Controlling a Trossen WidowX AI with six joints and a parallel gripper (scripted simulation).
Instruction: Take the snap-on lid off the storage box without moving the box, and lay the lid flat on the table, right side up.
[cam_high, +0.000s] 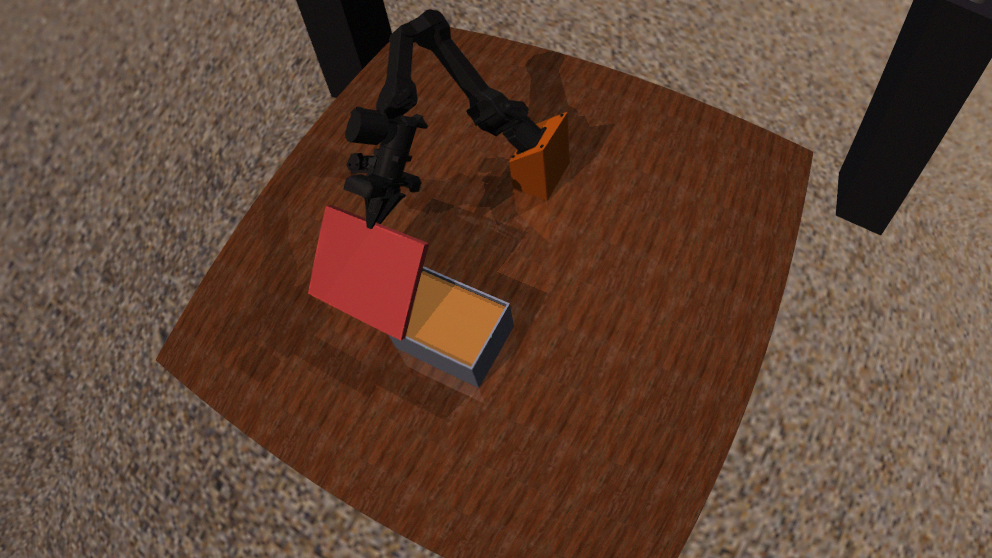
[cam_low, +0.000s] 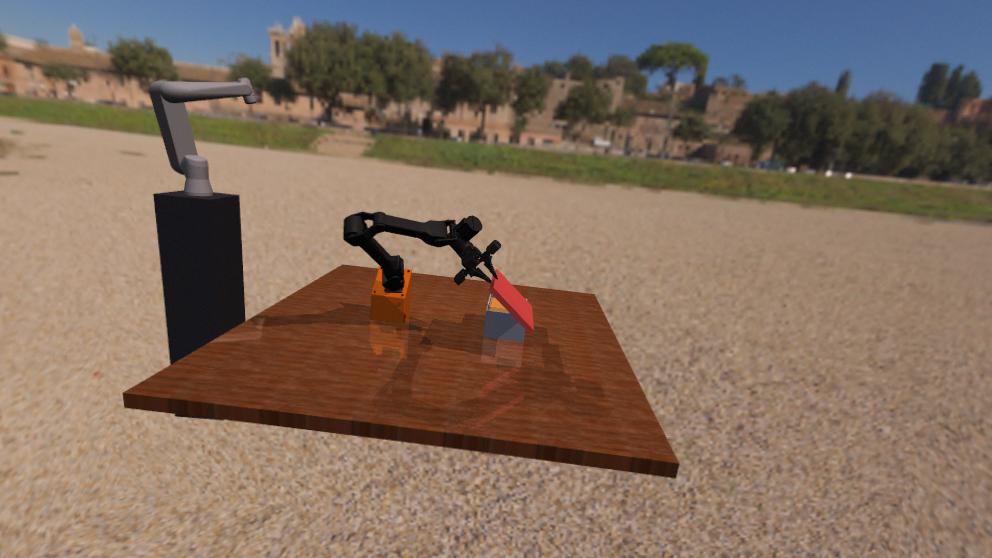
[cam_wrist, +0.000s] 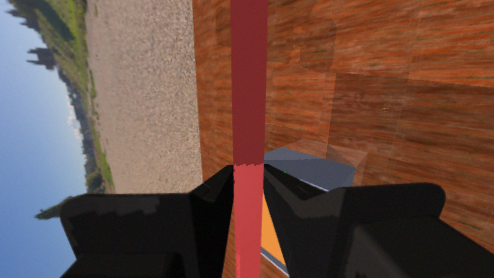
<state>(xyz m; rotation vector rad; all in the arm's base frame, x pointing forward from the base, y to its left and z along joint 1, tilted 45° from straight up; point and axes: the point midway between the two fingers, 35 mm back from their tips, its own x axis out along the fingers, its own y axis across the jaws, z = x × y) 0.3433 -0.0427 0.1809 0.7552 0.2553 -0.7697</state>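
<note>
The red lid lies 70 mm ahead of my gripper tip and 50 mm below it. The rest, counted from my gripper tip: storage box 180 mm below, 160 mm to the left, 60 mm ahead.
</note>
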